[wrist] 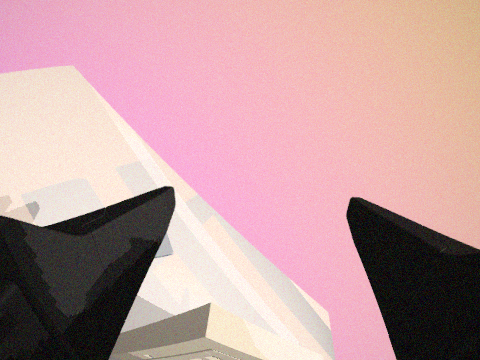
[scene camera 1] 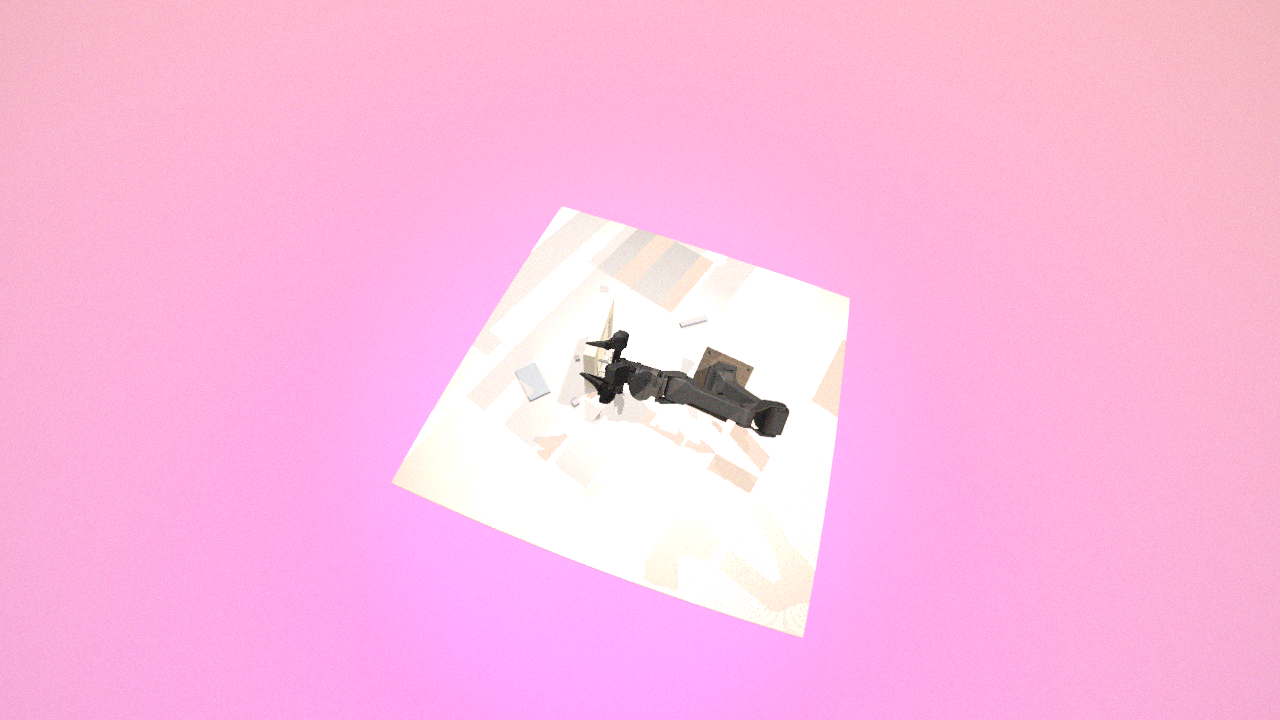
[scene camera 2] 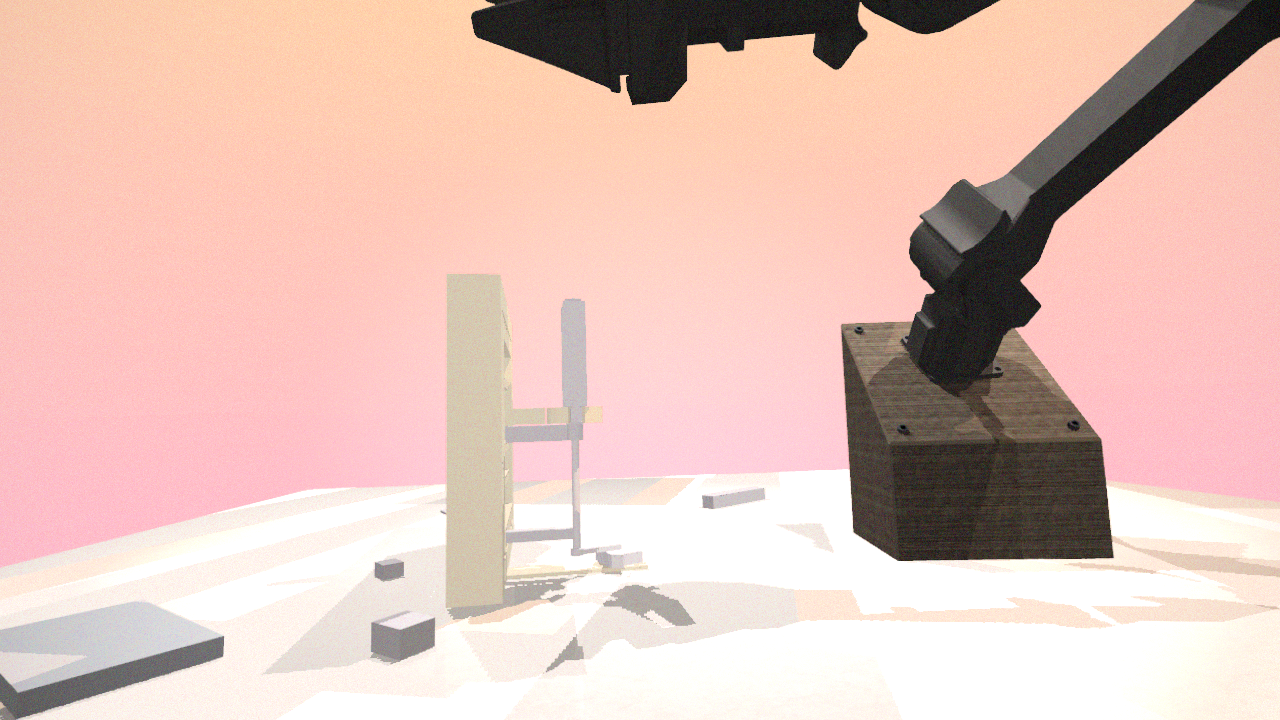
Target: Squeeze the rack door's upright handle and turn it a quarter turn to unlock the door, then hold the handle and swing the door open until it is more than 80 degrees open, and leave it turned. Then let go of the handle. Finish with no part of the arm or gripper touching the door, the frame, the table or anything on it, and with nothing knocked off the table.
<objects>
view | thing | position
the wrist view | my gripper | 262, 201
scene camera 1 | my gripper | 583, 358
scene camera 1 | cream rack frame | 607, 302
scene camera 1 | flat grey slab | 530, 377
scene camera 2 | cream rack frame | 477, 568
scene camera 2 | grey bar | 739, 496
</objects>
